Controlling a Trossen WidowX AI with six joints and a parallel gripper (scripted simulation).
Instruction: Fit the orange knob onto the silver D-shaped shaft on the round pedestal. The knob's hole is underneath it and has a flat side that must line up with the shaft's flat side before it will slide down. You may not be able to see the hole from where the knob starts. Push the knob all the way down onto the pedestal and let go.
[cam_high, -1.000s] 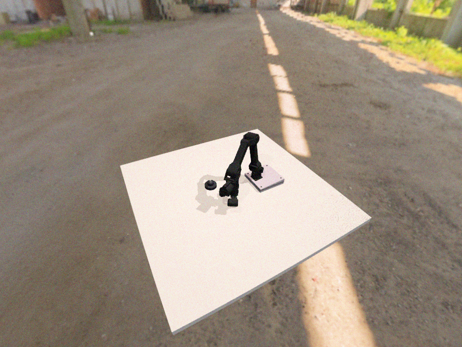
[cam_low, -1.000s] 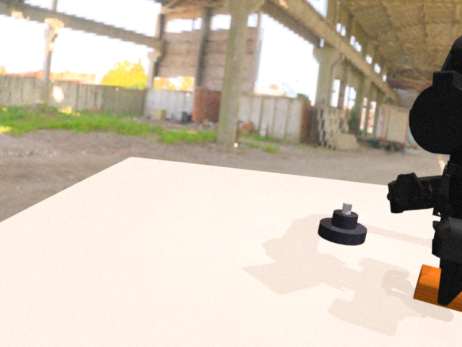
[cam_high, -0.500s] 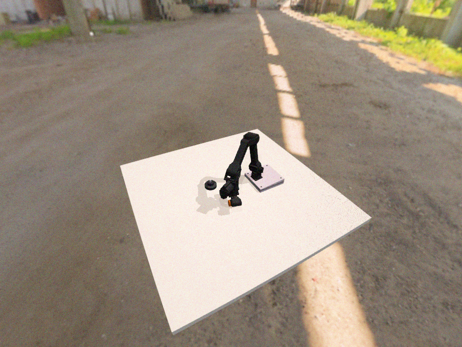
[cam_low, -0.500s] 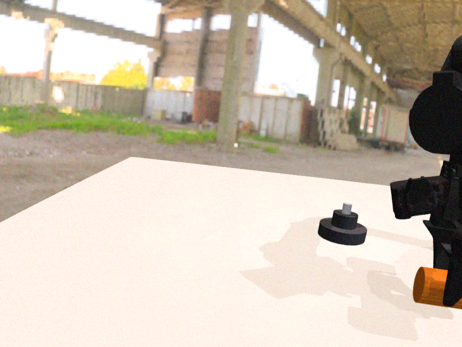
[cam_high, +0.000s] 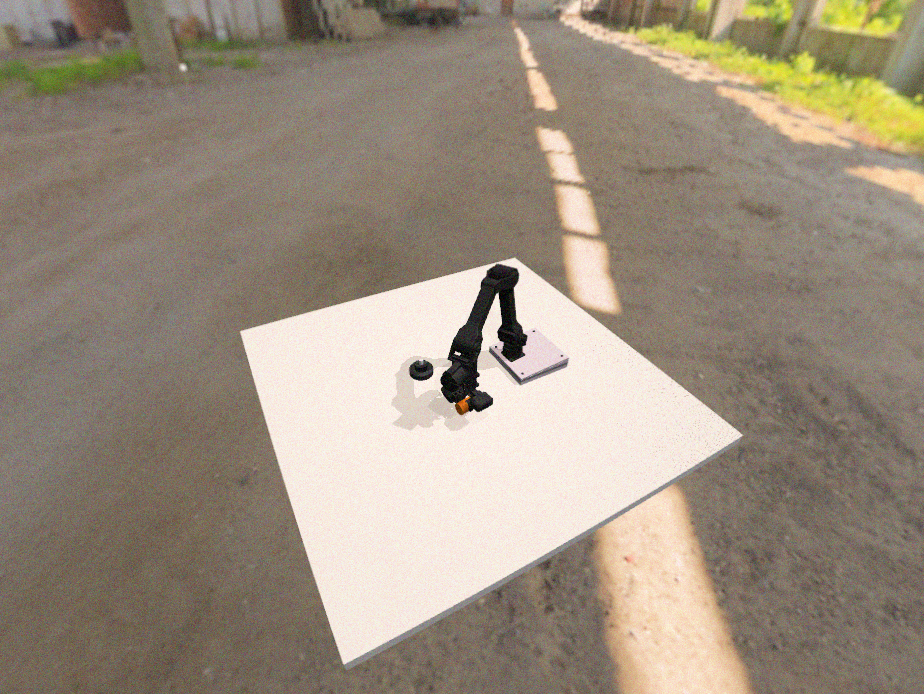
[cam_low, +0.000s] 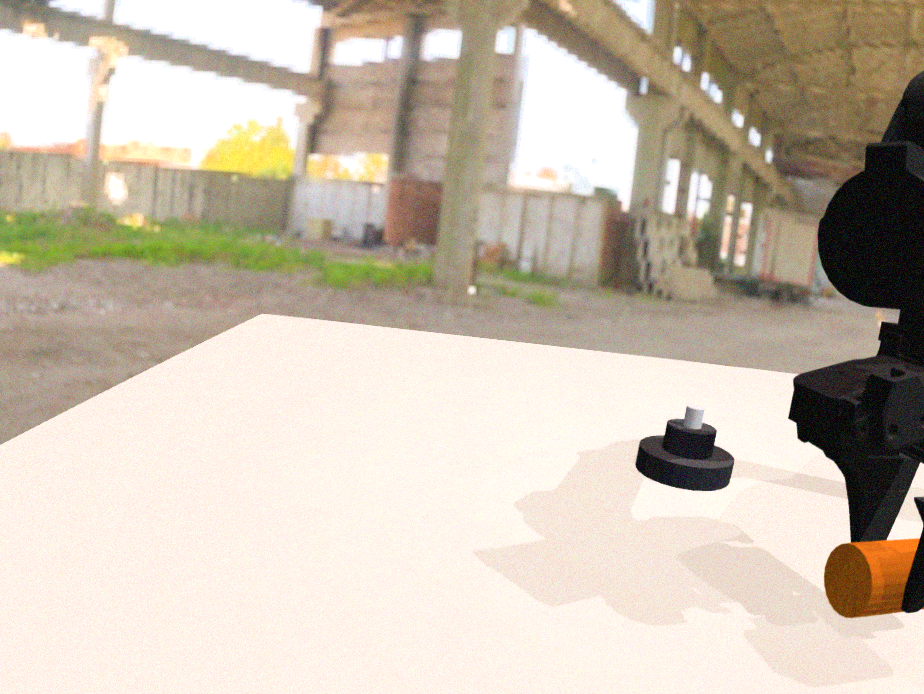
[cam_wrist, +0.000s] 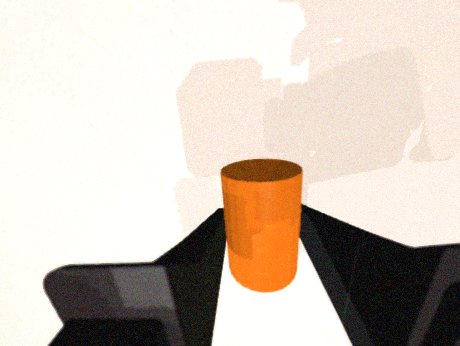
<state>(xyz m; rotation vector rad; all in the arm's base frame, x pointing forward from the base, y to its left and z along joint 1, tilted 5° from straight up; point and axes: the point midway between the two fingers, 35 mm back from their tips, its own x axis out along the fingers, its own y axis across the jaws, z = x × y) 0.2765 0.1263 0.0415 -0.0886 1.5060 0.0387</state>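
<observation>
Right now my gripper tip is 1 cm short of the orange knob and 1 cm below it. Also, from my gripper tip: black round pedestal: 3 cm ahead, 24 cm to the right, 1 cm above.
</observation>
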